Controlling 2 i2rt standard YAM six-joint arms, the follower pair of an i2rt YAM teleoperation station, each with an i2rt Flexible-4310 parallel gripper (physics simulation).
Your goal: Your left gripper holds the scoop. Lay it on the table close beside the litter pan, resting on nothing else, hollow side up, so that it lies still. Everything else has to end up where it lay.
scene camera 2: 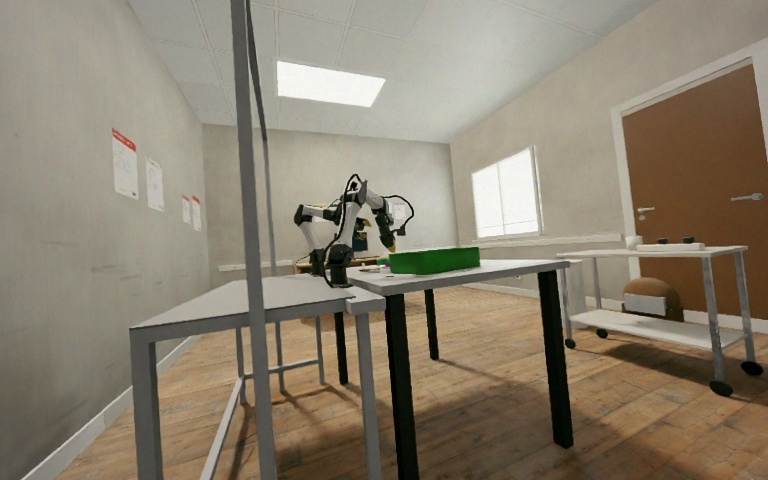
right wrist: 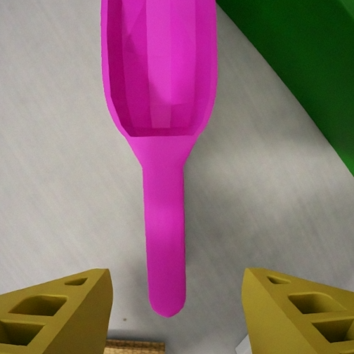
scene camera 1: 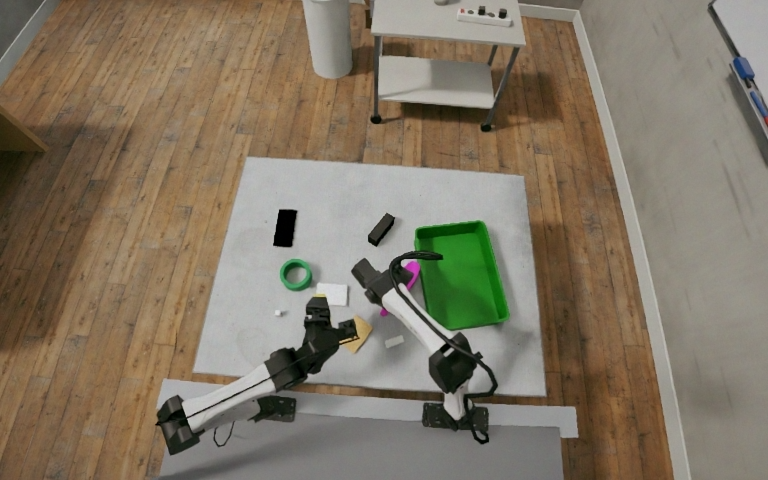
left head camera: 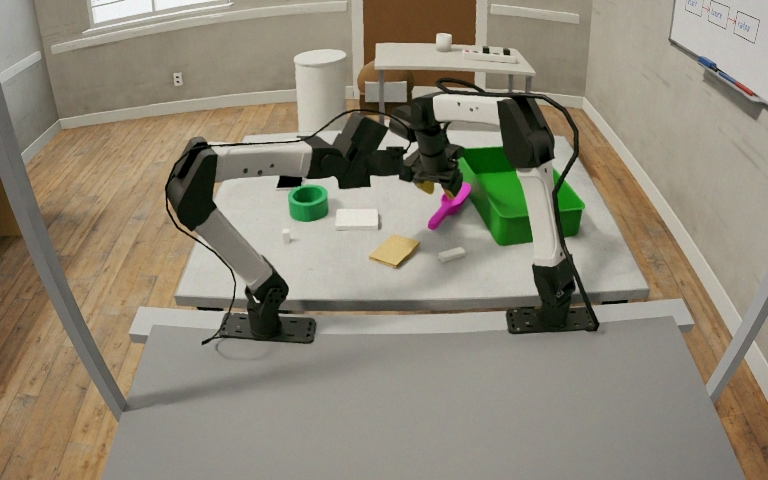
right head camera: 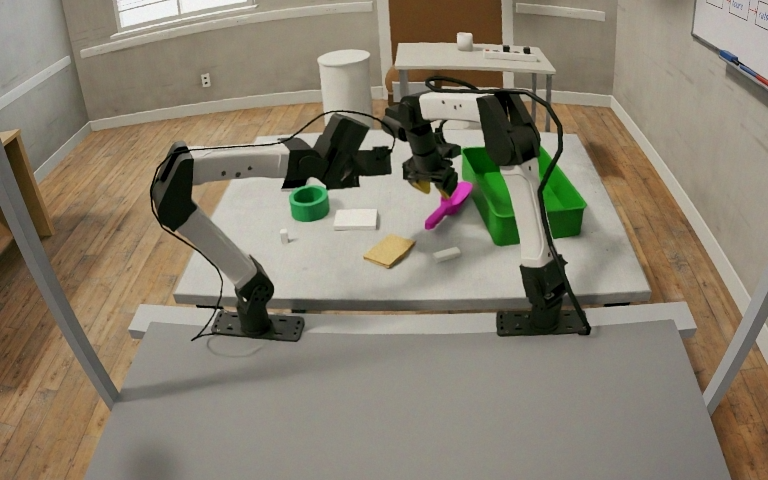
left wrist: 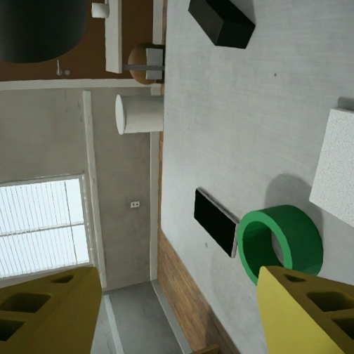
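Seen in the pictures: left gripper, between the fingertips: (scene camera 2: 369, 231) (scene camera 1: 324, 300); right gripper, between the fingertips: (scene camera 2: 393, 252) (left head camera: 441, 195) (right head camera: 438, 195); left arm's base, origin of its link: (scene camera 2: 317, 275) (scene camera 1: 262, 406) (left head camera: 266, 330) (right head camera: 256, 328); right arm's base, origin of its link: (scene camera 2: 338, 285) (scene camera 1: 455, 416) (left head camera: 551, 322) (right head camera: 542, 325).
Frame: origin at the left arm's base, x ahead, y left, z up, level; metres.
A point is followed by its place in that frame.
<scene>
The magenta scoop (left head camera: 463, 194) {x 0.463, y -0.424, z 0.039 m} (right head camera: 462, 194) {x 0.465, y -0.418, z 0.036 m} (scene camera 1: 415, 272) {x 0.466, y -0.430, z 0.044 m} (right wrist: 162, 100) lies hollow side up on the table (left head camera: 339, 277) {x 0.158, y -0.137, z 0.014 m}, its bowl close to the left wall of the green litter pan (left head camera: 512, 229) {x 0.278, y -0.523, z 0.061 m} (right head camera: 566, 221) {x 0.313, y -0.672, z 0.062 m} (scene camera 1: 501, 294) {x 0.403, y -0.704, z 0.092 m} (scene camera 2: 434, 260) {x 0.381, y -0.711, z 0.063 m} (right wrist: 310, 75); I cannot tell if they touch. Its handle points to the lower left in the head views. My right gripper (left head camera: 437, 191) {x 0.352, y -0.358, z 0.100 m} (right head camera: 433, 190) {x 0.352, y -0.358, z 0.100 m} (right wrist: 177, 281) is open, pointing down above the scoop, the handle's end showing between its fingers in the right wrist view. My left gripper (left wrist: 178, 279) is open and empty, away from the scoop.
On the table are a green ring (left head camera: 308, 213) {x 0.366, y -0.043, z 0.039 m}, a white box (left head camera: 356, 219) {x 0.356, y -0.160, z 0.029 m}, a small white piece (left head camera: 286, 236) {x 0.274, y -0.003, z 0.036 m}, a tan pad (left head camera: 394, 251) {x 0.236, y -0.252, z 0.026 m}, a pale bar (left head camera: 451, 254) {x 0.227, y -0.378, z 0.026 m}, a black flat slab (scene camera 1: 284, 227) {x 0.593, y 0.045, z 0.023 m} (left wrist: 215, 221) and a black block (scene camera 1: 381, 229) {x 0.602, y -0.301, z 0.065 m} (left wrist: 220, 22).
</scene>
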